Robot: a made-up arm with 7 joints. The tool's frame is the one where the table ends. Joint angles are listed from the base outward.
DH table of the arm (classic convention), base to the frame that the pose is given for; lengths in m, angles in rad. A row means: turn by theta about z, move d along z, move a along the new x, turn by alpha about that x. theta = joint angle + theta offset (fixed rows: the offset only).
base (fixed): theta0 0; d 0; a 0; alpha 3.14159
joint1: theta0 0; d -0.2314; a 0.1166; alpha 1.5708
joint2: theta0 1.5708; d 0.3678; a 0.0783; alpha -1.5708
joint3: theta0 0; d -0.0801; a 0.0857; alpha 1.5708
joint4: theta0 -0.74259; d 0; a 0.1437; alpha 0
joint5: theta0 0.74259; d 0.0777; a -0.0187; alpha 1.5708
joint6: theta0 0; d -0.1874; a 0.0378; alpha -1.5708
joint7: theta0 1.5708; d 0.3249; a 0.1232; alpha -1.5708
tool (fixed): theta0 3.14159; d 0.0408; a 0; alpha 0
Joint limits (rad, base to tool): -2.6..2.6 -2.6..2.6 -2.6..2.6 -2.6..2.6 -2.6..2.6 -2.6..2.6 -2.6..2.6
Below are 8 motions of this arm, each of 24 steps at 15 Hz.
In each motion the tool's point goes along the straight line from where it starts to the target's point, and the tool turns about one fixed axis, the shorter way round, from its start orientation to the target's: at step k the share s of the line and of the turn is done. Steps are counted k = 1, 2, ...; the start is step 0. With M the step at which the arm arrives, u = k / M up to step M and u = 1 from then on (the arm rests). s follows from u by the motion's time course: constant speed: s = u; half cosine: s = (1 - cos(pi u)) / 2; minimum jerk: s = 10 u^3 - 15 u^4 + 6 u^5.
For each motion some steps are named. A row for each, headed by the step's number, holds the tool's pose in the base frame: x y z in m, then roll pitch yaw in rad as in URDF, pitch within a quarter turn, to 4 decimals.
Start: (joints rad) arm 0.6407 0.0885 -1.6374 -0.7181 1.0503 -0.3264 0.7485
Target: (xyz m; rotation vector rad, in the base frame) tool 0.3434 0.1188 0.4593 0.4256 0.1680 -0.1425
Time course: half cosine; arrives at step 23
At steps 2, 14, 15, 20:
2: 0.3263 0.2206 0.5625 1.4214 0.2094 0.4246
14: 0.3376 0.1533 0.4943 0.7535 0.2574 0.0690
15: 0.3387 0.1468 0.4877 0.6890 0.2496 0.0347
20: 0.3427 0.1231 0.4637 0.4581 0.2037 -0.0841

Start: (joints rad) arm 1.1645 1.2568 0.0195 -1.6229 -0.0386 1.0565 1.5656
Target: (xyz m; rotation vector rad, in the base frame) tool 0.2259 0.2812 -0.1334 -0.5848 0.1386 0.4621
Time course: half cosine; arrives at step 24
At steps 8, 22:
8: 0.3726 0.3367 0.1898 0.6854 0.3924 0.2101
22: 0.2292 0.2825 -0.1261 -0.5155 0.2575 0.3986

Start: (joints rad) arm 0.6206 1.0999 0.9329 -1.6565 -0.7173 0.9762 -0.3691
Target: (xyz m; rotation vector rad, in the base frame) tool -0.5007 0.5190 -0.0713 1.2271 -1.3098 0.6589
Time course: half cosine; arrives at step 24
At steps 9, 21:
9: -0.2138 0.3993 -0.1711 1.1495 -1.3518 0.0006
21: -0.4849 0.5124 -0.0768 2.0855 -1.2365 -0.8566

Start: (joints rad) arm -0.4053 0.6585 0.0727 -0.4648 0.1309 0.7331 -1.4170
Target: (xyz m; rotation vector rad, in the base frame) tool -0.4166 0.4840 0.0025 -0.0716 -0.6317 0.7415
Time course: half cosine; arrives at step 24
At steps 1, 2, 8, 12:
1: -0.3622 0.6936 0.1001 0.9367 -0.7548 -0.5672
2: -0.3629 0.6910 0.0989 0.9211 -0.7613 -0.5496
8: -0.3756 0.6419 0.0760 0.5982 -0.8394 -0.1900
12: -0.3893 0.5893 0.0515 0.2194 -0.8245 0.2277

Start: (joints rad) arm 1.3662 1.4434 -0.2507 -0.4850 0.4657 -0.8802 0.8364
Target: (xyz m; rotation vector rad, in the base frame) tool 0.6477 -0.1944 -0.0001 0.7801 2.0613 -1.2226
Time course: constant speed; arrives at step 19
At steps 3, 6, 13, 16, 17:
3: 0.7164 0.2555 0.1800 -2.8801 0.8586 2.5570
6: 0.7035 0.1712 0.1462 -2.7514 0.8671 2.6159
13: 0.6735 -0.0257 0.0674 -2.4476 0.8670 2.7571
16: 0.6606 -0.1100 0.0337 -2.3189 0.8586 2.8160
17: 0.6563 -0.1382 0.0224 -2.2765 0.8548 2.8351

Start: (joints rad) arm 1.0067 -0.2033 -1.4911 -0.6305 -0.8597 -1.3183 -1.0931
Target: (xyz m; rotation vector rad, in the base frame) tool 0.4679 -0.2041 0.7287 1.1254 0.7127 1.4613
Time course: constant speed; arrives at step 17
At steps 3, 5, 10, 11, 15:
3: 0.9164 -0.1388 0.3441 1.1043 -0.8994 2.6116
5: 0.8523 -0.1481 0.3991 1.1812 -0.8174 2.4080
10: 0.6921 -0.1714 0.5364 1.2561 -0.5850 1.9945
11: 0.6601 -0.1761 0.5639 1.2560 -0.5369 1.9219
15: 0.5320 -0.1948 0.6738 1.2191 -0.3480 1.6464

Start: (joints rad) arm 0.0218 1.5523 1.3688 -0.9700 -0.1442 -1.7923 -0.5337
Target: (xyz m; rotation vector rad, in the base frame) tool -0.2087 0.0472 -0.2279 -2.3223 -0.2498 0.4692
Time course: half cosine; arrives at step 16
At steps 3, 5, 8, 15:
3: -0.0142 -0.0938 -0.1193 -1.6009 0.5365 1.7990
5: -0.0435 -0.0726 -0.1357 -1.7302 0.5636 1.5618
8: -0.1025 -0.0298 -0.1686 -1.9955 0.5365 1.0800
15: -0.2067 0.0457 -0.2268 -2.3172 0.2691 0.3416

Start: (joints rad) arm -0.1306 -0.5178 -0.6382 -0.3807 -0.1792 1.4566 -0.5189
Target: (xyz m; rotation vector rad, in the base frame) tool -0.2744 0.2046 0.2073 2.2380 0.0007 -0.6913
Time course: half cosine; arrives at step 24
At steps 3, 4, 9, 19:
3: -0.1609 0.5018 0.1206 2.6664 -0.4352 -0.7370
4: -0.1643 0.4928 0.1232 2.6451 -0.4111 -0.7143
9: -0.1928 0.4182 0.1450 2.4961 -0.1954 -0.5522
19: -0.2622 0.2365 0.1980 2.2729 0.3914 -0.2816

